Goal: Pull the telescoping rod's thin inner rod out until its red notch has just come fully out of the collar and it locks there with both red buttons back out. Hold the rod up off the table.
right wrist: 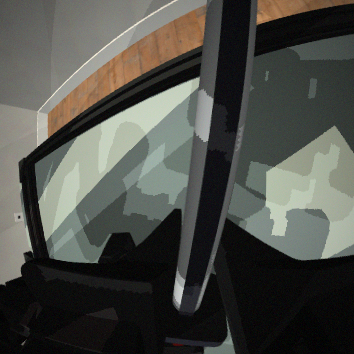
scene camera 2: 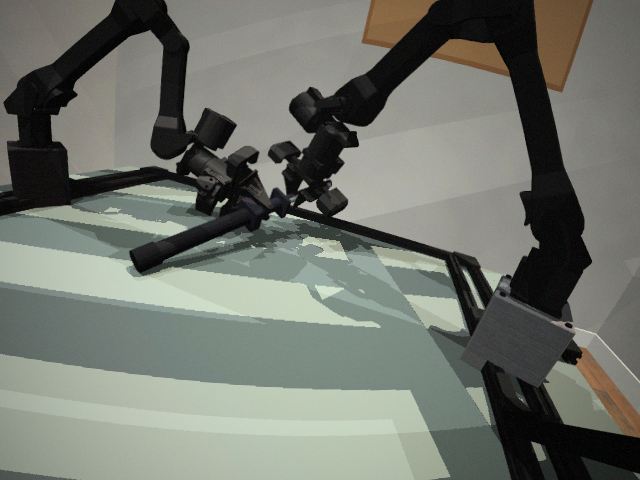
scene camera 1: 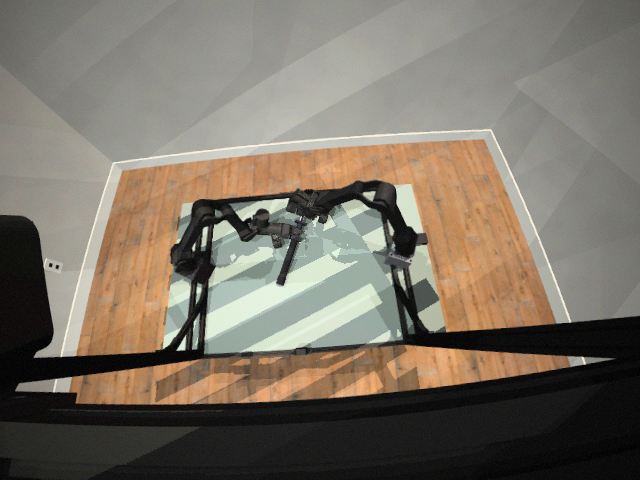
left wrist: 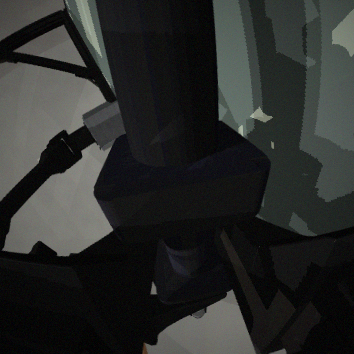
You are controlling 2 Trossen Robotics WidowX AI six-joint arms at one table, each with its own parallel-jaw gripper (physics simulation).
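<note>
The rod's thick dark outer tube (scene camera 1: 287, 260) (scene camera 2: 201, 232) (left wrist: 162, 75) slants upward, held above the table. My left gripper (scene camera 2: 265, 206) (left wrist: 182, 205) is shut on its narrow neck, between a dark block (left wrist: 182, 200) and the end collar (scene camera 2: 280, 202) (right wrist: 215, 327). The thin grey inner rod (right wrist: 217, 125) comes out of the collar. My right gripper (scene camera 2: 298, 197) (right wrist: 193, 215) has its fingers against both sides of the inner rod, close to the collar, and is shut on it. A small red spot (right wrist: 178, 344) shows below the collar in the right wrist view. The red notch does not show.
The pale green table (scene camera 1: 325, 315) (scene camera 2: 232, 351) lies under the rod. A black frame (scene camera 2: 382, 235) runs along the table's edges. The two grippers are close together at the rod's collar. A grey box (scene camera 2: 519, 335) is at the right arm's base.
</note>
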